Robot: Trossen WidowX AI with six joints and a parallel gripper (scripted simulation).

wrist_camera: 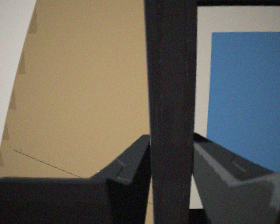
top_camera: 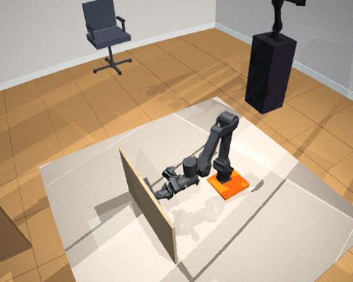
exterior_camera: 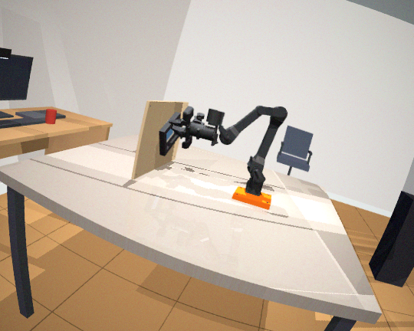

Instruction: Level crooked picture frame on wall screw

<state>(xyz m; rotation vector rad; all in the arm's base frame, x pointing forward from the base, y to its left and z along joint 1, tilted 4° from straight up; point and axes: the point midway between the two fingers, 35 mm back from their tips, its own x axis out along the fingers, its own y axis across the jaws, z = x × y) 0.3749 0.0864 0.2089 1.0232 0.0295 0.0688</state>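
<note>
Now: the picture frame 10 mm ahead of my gripper tip, 30 mm to the right of it and 50 mm below it. From my gripper tip the other things lie so: wall board 20 mm ahead, 20 mm to the right, 60 mm below.
</note>
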